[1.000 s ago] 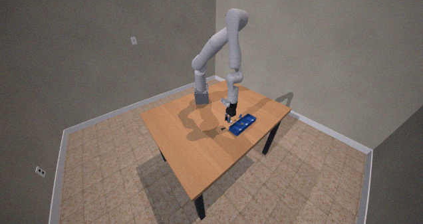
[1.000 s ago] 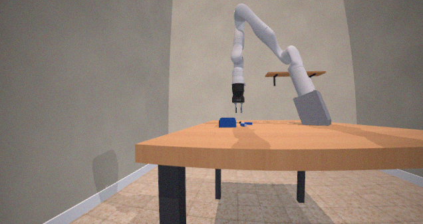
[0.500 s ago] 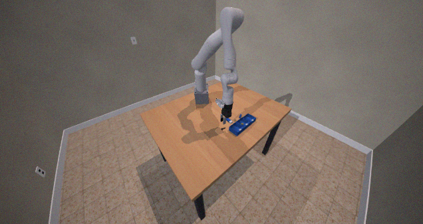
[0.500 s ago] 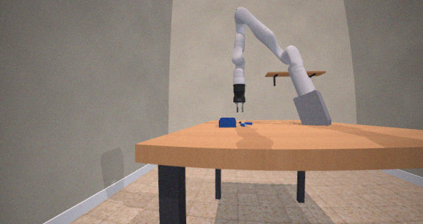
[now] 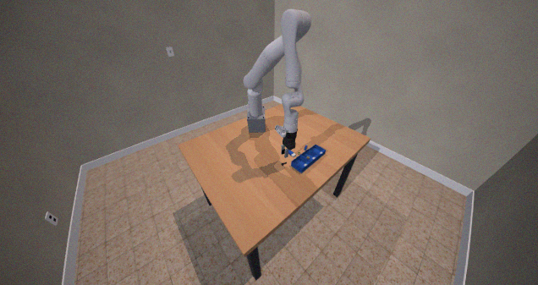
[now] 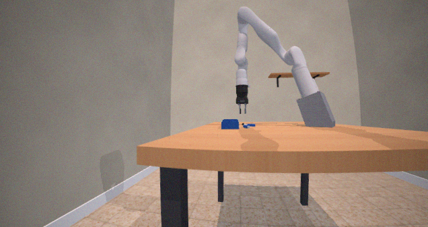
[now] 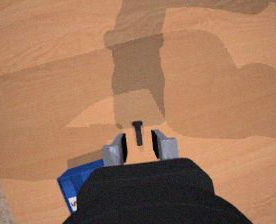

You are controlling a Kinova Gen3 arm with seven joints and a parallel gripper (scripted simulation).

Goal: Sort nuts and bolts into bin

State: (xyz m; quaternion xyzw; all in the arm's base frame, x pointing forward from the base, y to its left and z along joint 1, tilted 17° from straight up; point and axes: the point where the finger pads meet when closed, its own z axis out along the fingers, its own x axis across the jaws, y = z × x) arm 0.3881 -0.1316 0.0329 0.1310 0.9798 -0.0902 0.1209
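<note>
The black bolt lies 90 mm below my hand. From my hand the other things lie so: blue two-compartment bin: 140 mm to the left, 90 mm ahead, 70 mm below.
</note>
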